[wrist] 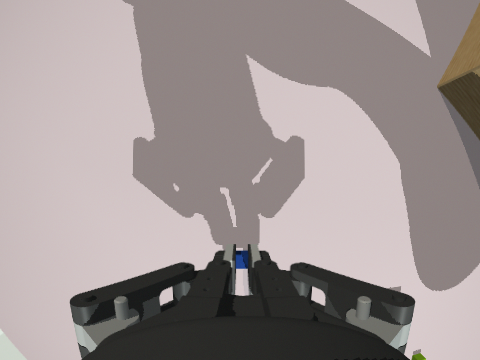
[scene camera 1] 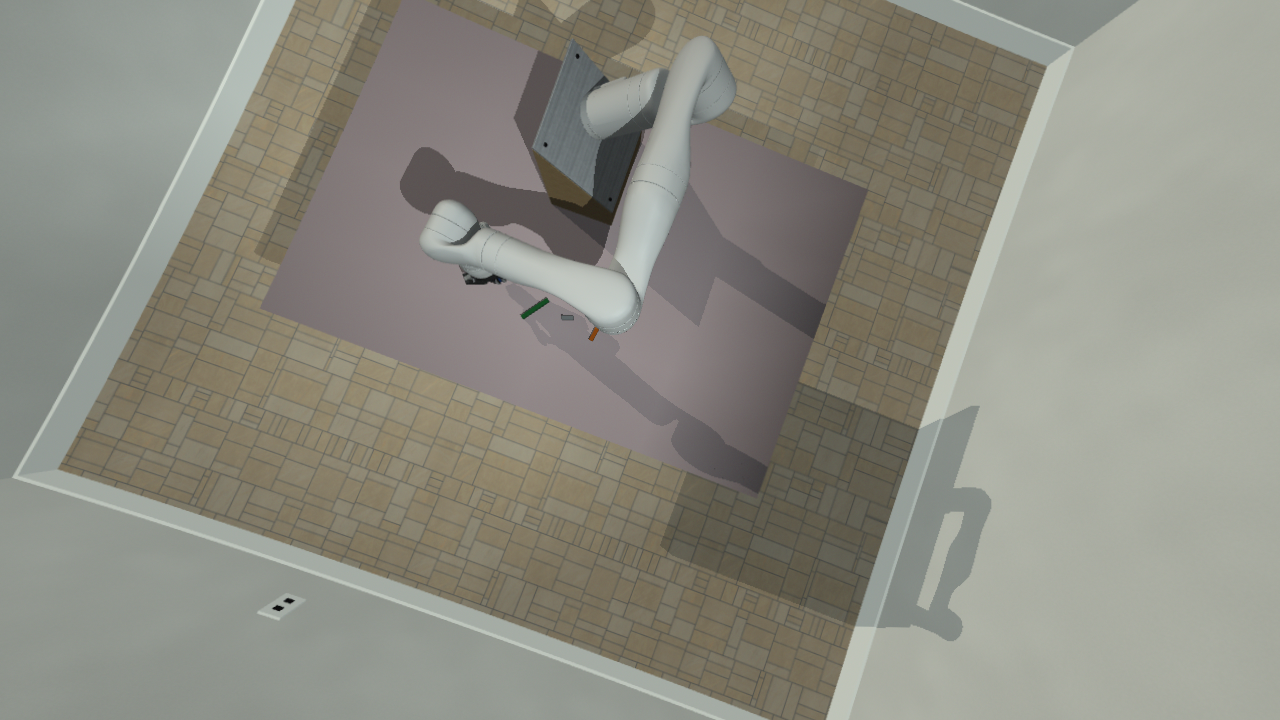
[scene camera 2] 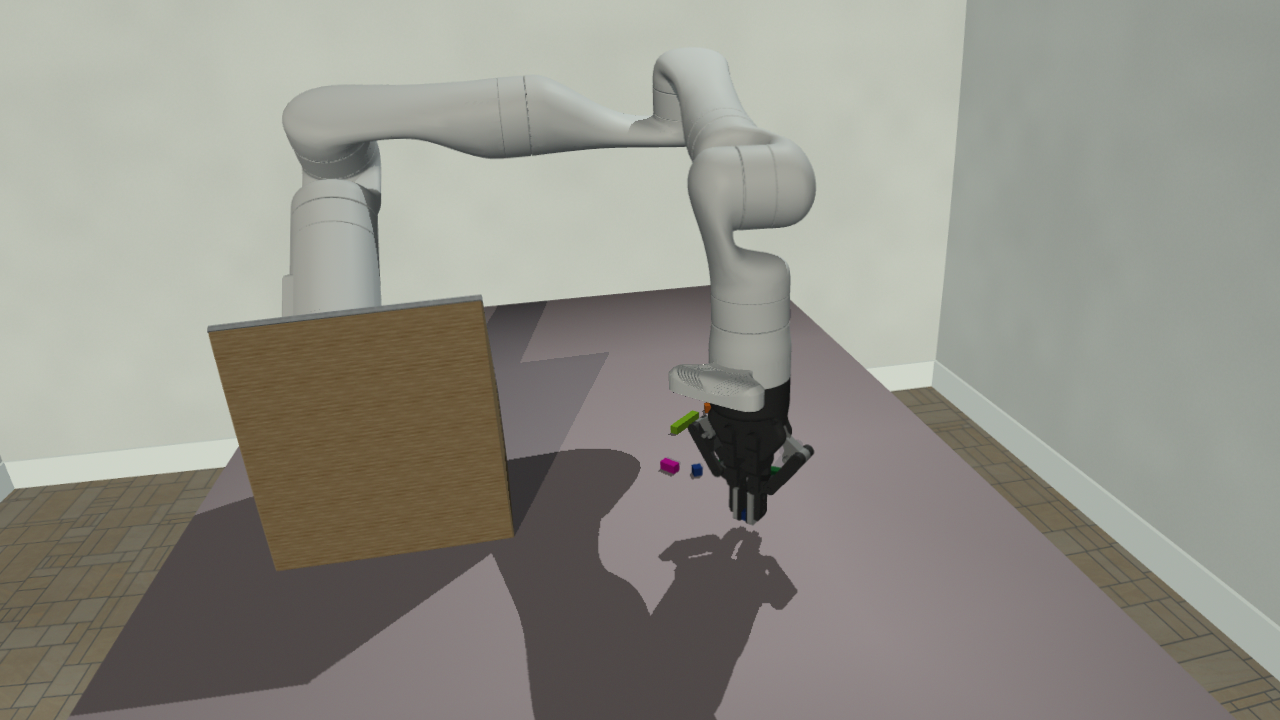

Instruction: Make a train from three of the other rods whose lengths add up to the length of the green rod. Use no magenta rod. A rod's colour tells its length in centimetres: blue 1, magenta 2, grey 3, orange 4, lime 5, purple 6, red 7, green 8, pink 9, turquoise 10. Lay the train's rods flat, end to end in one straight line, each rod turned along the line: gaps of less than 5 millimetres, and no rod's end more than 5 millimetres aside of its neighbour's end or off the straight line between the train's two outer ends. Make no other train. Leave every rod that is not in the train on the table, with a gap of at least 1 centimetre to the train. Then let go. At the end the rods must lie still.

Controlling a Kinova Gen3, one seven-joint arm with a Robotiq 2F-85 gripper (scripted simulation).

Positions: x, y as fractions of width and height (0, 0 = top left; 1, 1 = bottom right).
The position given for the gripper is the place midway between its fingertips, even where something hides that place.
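You'd see the gripper (scene camera 2: 0.58, 0.72) from out in the scene, and then from the wrist there's the gripper (wrist: 0.50, 0.72) again.
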